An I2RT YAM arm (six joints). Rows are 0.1 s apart.
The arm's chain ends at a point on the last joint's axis. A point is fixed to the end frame.
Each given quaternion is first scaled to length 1.
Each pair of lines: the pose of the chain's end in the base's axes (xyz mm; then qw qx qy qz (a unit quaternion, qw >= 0)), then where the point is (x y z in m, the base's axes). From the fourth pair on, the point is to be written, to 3 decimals.
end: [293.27, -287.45, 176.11, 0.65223, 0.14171, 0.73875, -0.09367]
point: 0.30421 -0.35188 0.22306
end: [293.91, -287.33, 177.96, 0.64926, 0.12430, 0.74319, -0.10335]
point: 0.30651 -0.34990 0.22696
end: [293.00, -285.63, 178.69, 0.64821, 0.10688, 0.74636, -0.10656]
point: 0.30747 -0.34658 0.22919
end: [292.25, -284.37, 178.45, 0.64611, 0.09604, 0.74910, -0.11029]
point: 0.308 -0.344 0.230
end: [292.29, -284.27, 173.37, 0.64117, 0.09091, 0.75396, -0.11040]
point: 0.309 -0.344 0.225
